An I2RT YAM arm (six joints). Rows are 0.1 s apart.
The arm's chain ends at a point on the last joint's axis. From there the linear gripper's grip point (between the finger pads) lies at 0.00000 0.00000 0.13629 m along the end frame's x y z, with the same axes.
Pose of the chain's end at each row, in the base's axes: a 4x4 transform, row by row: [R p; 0 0 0 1], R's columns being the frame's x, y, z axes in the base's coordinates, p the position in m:
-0.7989 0.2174 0.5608 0.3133; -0.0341 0.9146 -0.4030 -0.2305; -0.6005 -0.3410 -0.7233 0.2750; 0 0 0 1
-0.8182 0.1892 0.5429 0.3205; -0.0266 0.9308 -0.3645 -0.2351; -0.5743 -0.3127 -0.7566 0.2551; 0 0 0 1
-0.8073 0.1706 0.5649 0.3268; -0.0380 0.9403 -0.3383 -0.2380; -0.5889 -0.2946 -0.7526 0.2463; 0 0 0 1
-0.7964 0.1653 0.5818 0.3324; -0.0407 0.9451 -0.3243 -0.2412; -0.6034 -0.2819 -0.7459 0.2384; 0 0 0 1
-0.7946 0.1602 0.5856 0.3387; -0.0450 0.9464 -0.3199 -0.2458; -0.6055 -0.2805 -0.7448 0.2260; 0 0 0 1
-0.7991 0.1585 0.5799 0.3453; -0.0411 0.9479 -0.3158 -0.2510; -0.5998 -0.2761 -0.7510 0.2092; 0 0 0 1
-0.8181 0.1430 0.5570 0.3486; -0.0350 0.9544 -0.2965 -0.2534; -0.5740 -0.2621 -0.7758 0.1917; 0 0 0 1
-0.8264 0.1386 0.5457 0.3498; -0.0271 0.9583 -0.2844 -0.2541; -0.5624 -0.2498 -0.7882 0.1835; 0 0 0 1
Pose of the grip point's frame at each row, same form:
-0.7989 0.2174 0.5608 0.3897; -0.0341 0.9146 -0.4030 -0.2854; -0.6005 -0.3410 -0.7233 0.1764; 0 0 0 1
-0.8182 0.1892 0.5429 0.3945; -0.0266 0.9308 -0.3645 -0.2848; -0.5743 -0.3127 -0.7566 0.1520; 0 0 0 1
-0.8073 0.1706 0.5649 0.4038; -0.0380 0.9403 -0.3383 -0.2841; -0.5889 -0.2946 -0.7526 0.1437; 0 0 0 1
-0.7964 0.1653 0.5818 0.4117; -0.0407 0.9451 -0.3243 -0.2854; -0.6034 -0.2819 -0.7459 0.1367; 0 0 0 1
-0.7946 0.1602 0.5856 0.4185; -0.0450 0.9464 -0.3199 -0.2894; -0.6055 -0.2805 -0.7448 0.1245; 0 0 0 1
-0.7991 0.1585 0.5799 0.4243; -0.0411 0.9479 -0.3158 -0.2940; -0.5998 -0.2761 -0.7510 0.1068; 0 0 0 1
-0.8181 0.1430 0.5570 0.4245; -0.0350 0.9544 -0.2965 -0.2938; -0.5740 -0.2621 -0.7758 0.0860; 0 0 0 1
-0.8264 0.1386 0.5457 0.4242; -0.0271 0.9583 -0.2844 -0.2929; -0.5624 -0.2498 -0.7882 0.0761; 0 0 0 1

